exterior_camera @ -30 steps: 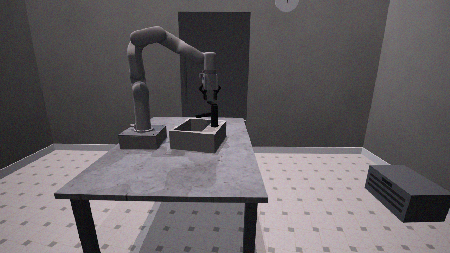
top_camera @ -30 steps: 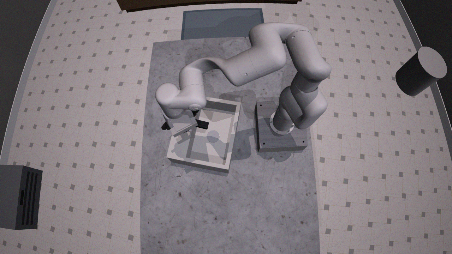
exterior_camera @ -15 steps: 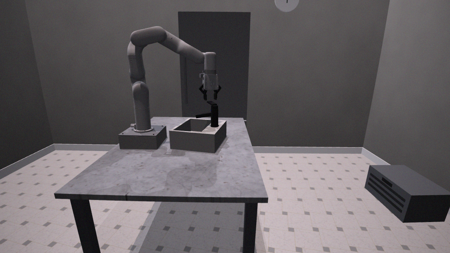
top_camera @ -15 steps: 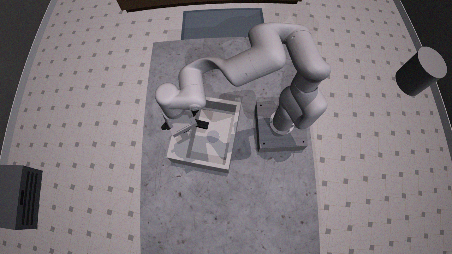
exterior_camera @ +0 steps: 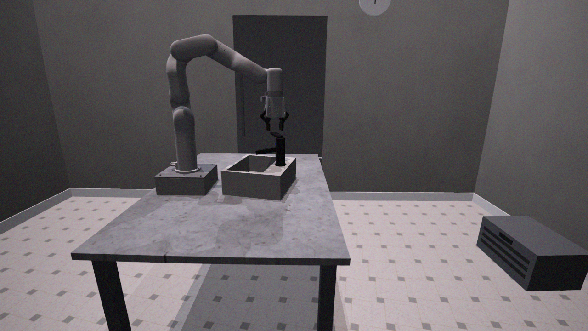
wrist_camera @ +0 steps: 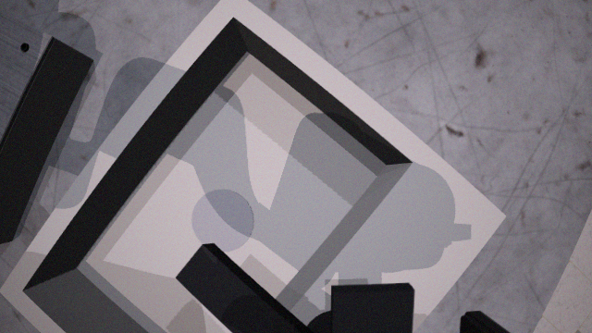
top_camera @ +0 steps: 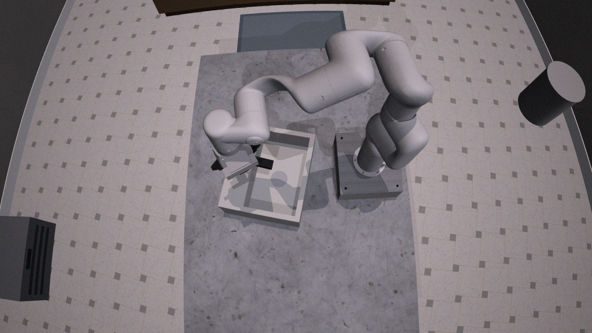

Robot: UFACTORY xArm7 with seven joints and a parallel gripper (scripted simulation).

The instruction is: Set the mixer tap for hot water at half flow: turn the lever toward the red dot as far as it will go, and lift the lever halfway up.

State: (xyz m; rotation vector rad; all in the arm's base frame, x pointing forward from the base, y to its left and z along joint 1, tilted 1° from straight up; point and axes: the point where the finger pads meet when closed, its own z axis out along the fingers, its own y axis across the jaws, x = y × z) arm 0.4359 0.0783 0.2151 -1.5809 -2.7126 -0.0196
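Right now the lever is 30 mm below my hand, 20 mm to the right of it and 10 mm ahead of it. The rest, counted from my hand: black mixer tap: 80 mm below, 40 mm to the right, 10 mm ahead; then grey sink block: 260 mm below, 80 mm behind, 40 mm to the right.
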